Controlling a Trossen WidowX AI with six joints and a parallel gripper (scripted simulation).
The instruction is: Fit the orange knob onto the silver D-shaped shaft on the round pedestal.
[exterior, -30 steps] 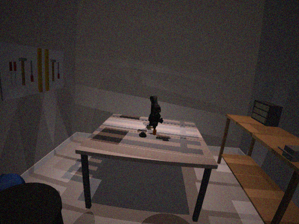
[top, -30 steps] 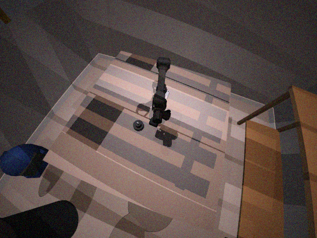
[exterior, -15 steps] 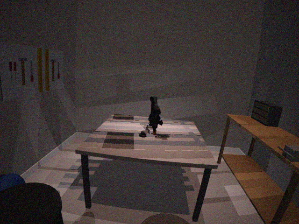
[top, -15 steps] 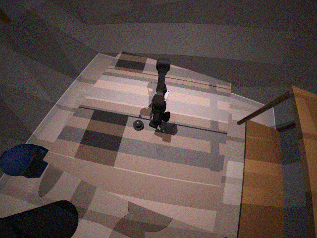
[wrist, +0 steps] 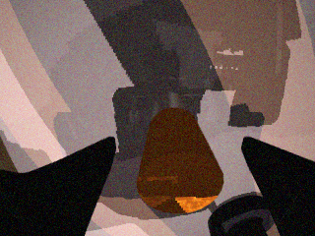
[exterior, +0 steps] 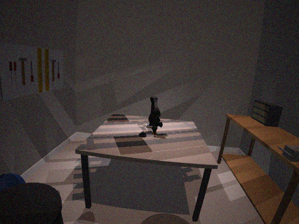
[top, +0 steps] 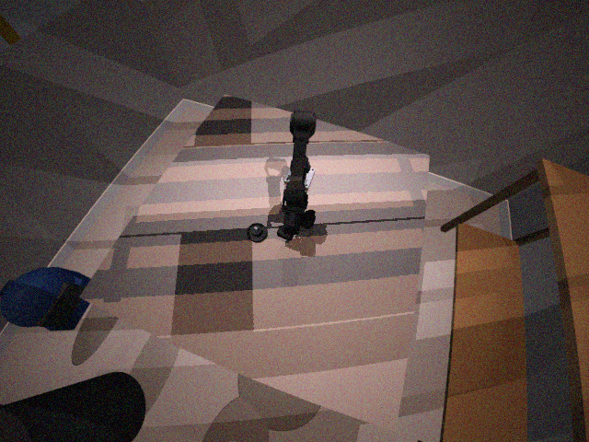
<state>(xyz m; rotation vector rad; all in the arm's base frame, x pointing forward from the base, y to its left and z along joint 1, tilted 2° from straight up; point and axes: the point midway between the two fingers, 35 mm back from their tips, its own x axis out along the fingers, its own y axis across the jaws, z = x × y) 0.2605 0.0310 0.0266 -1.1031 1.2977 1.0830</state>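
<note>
Now: the orange knob 20 mm above my gripper tip. Also, from my gripper tip: round dark pedestal 70 mm ahead, 140 mm to the right, 10 mm above.
</note>
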